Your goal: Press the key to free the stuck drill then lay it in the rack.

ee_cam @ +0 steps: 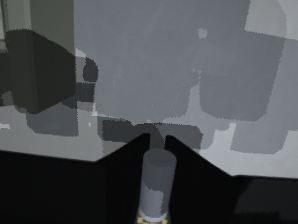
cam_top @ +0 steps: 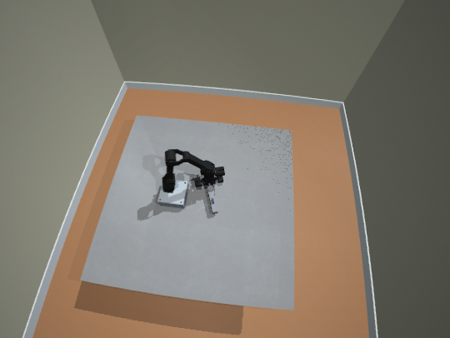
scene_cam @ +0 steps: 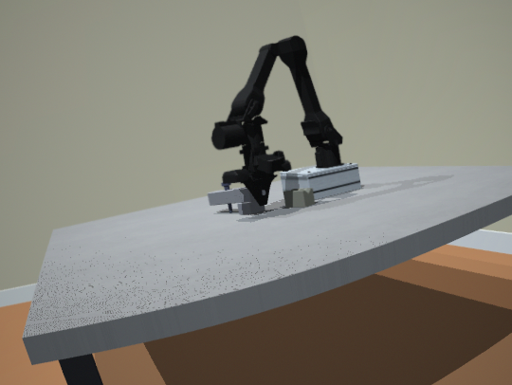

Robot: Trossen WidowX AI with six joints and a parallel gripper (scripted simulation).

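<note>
Right now my gripper tip is 20 mm short of the drill, 50 mm to the left of it and 30 mm below it. The rest, counted from my gripper tip: dark blue key: 50 mm ahead, 130 mm to the right, 30 mm above; then rack: 90 mm behind, 20 mm to the left.
</note>
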